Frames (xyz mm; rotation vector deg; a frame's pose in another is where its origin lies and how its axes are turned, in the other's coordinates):
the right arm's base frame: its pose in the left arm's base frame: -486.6 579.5 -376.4 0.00 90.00 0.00
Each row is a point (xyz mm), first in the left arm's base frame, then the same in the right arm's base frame.
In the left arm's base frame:
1: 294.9 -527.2 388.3
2: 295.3 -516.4 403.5
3: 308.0 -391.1 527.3
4: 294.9 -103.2 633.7
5: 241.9 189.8 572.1
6: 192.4 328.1 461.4
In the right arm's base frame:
1: -764.7 -1106.7 781.5
2: -779.9 -1095.9 781.9
3: -903.7 -970.6 794.6
4: -1010.1 -682.7 781.5
5: -948.5 -389.7 728.5
6: -837.8 -251.4 679.0

